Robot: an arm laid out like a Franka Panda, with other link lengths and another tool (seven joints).
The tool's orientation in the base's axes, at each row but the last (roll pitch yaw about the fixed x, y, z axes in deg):
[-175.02 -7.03 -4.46]
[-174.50 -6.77 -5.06]
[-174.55 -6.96 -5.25]
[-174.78 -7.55 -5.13]
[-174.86 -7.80 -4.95]
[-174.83 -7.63 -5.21]
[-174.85 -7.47 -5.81]
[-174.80 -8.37 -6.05]
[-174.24 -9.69 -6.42]
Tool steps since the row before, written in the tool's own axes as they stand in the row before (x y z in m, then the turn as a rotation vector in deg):
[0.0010 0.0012 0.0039 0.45 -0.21 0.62]
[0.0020 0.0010 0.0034 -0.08 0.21 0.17]
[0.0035 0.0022 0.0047 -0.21 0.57 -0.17]
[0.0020 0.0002 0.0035 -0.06 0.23 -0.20]
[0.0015 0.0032 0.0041 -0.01 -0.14 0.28]
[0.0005 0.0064 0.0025 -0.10 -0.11 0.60]
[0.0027 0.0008 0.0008 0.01 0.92 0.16]
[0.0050 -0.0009 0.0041 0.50 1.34 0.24]
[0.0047 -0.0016 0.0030 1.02 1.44 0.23]
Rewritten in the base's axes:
[0.0014 -0.0010 -0.0038 0.54 0.22 -0.54]
[0.0023 -0.0009 -0.0032 -0.07 -0.19 -0.20]
[0.0039 -0.0021 -0.0044 -0.27 -0.56 0.09]
[0.0024 -0.0001 -0.0032 -0.10 -0.24 0.17]
[0.0018 -0.0030 -0.0041 0.04 0.16 -0.27]
[0.0003 -0.0062 -0.0030 -0.01 0.16 -0.60]
[0.0027 -0.0010 -0.0005 -0.05 -0.90 -0.24]
[0.0056 0.0007 -0.0032 0.41 -1.36 -0.28]
[0.0053 0.0013 -0.0020 0.90 -1.52 -0.20]

